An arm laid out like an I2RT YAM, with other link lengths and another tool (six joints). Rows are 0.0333 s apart.
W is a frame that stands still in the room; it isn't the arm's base.
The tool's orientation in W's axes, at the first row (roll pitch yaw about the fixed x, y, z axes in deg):
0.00, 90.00, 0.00
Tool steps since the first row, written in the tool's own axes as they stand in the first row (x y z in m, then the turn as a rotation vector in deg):
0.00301, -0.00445, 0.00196, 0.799, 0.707, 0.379
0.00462, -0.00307, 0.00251, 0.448, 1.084, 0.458
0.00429, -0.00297, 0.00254, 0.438, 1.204, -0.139
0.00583, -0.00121, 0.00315, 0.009, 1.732, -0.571
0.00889, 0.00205, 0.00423, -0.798, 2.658, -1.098
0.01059, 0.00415, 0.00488, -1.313, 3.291, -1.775
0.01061, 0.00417, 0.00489, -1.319, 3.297, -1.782
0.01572, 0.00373, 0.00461, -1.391, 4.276, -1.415
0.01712, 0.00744, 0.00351, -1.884, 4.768, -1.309
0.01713, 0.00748, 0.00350, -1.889, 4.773, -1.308
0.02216, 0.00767, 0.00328, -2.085, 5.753, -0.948
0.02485, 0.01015, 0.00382, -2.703, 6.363, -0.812
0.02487, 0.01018, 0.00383, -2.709, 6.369, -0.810
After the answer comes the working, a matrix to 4 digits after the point.
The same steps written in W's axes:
0.00196, -0.00445, -0.00301, 0.379, 0.707, -0.799
0.00251, -0.00307, -0.00462, 0.458, 1.084, -0.448
0.00254, -0.00297, -0.00429, -0.139, 1.204, -0.438
0.00315, -0.00121, -0.00583, -0.571, 1.732, -0.009
0.00423, 0.00205, -0.00889, -1.098, 2.658, 0.798
0.00488, 0.00415, -0.01059, -1.775, 3.291, 1.313
0.00489, 0.00417, -0.01061, -1.782, 3.297, 1.319
0.00461, 0.00373, -0.01572, -1.415, 4.276, 1.391
0.00351, 0.00744, -0.01712, -1.309, 4.768, 1.884
0.00350, 0.00748, -0.01713, -1.308, 4.773, 1.889
0.00328, 0.00767, -0.02216, -0.948, 5.753, 2.085
0.00382, 0.01015, -0.02485, -0.812, 6.363, 2.703
0.00383, 0.01018, -0.02487, -0.810, 6.369, 2.709

The tool's axes in the first row as the columns of a matrix, in W's axes (rounded; the answer above uses it unrounded):
0.0000, 0.0000, 1.0000
0.0000, 1.0000, 0.0000
-1.0000, 0.0000, 0.0000

